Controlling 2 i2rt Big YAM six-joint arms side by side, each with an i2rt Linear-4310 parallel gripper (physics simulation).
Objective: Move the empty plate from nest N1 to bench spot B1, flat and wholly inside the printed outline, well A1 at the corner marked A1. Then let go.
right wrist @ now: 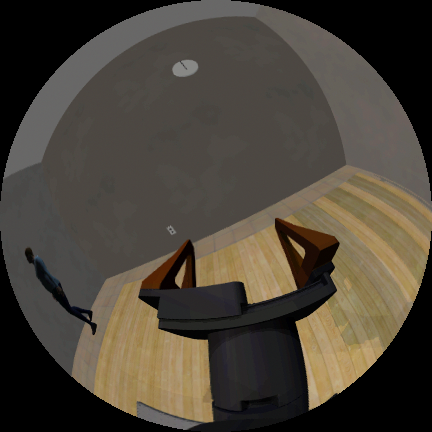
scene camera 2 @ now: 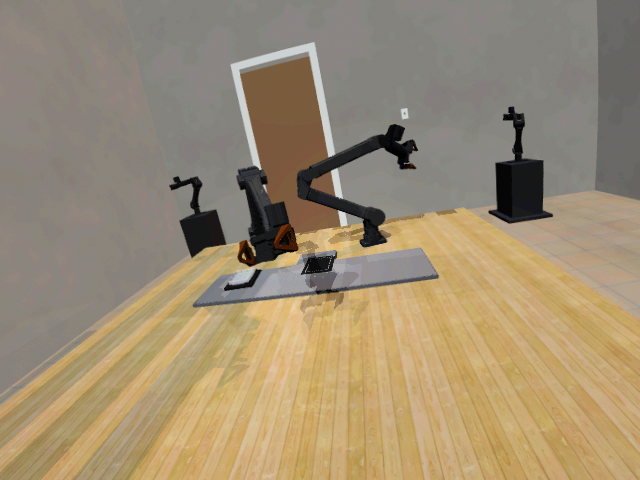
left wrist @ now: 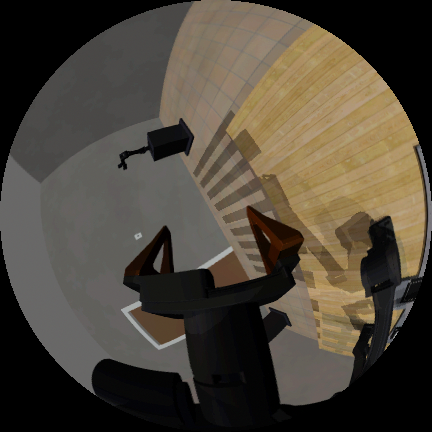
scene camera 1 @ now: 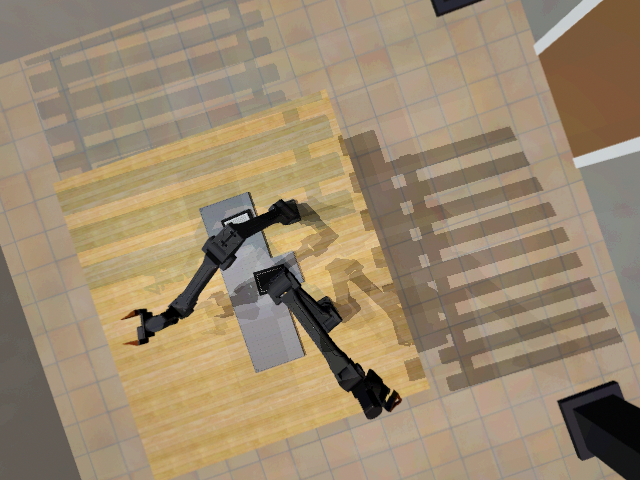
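Observation:
The white plate sits in a black nest at one end of the grey board; the right arm partly covers it in scene camera 1. A black square with a dashed white outline lies farther along the board; its markings are too small to read. My right gripper is open and empty, raised over the table, apart from the plate. My left gripper is open and empty, high near the table's edge, far from the plate.
The board lies on the wooden table. The left arm's base stands beside the dashed square. Black pedestals with small arms stand beyond the table. A person stands past the table in the right wrist view.

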